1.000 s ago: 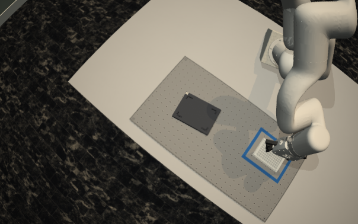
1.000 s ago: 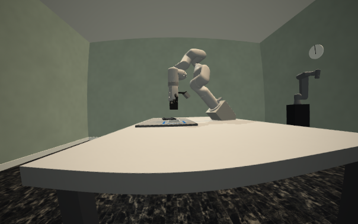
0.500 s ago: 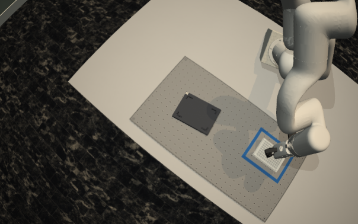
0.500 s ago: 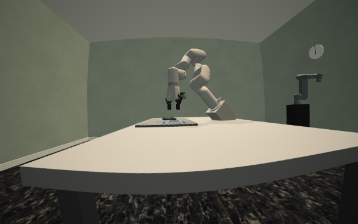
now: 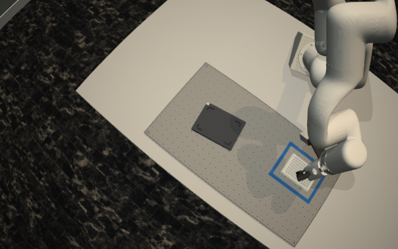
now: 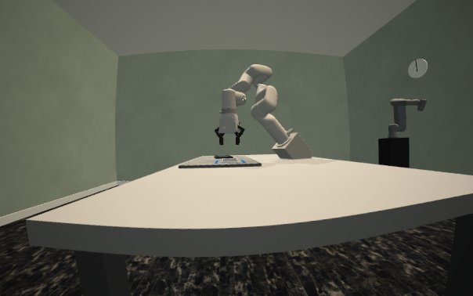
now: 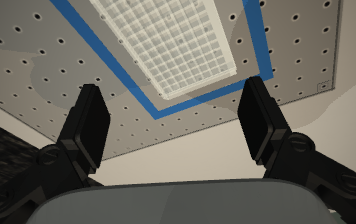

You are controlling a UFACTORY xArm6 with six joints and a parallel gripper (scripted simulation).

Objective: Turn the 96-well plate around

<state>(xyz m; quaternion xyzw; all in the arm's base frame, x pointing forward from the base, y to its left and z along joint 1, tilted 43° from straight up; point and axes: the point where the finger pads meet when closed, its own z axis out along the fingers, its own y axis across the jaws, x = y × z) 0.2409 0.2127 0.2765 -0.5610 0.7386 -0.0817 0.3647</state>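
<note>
Right now my hand is 90 mm above the 96-well plate. The rest, counted from my hand: small A1 mark (130 mm ahead, 410 mm to the right, 90 mm below); then dark plate nest N1 (150 mm ahead, 320 mm to the right, 90 mm below).
</note>
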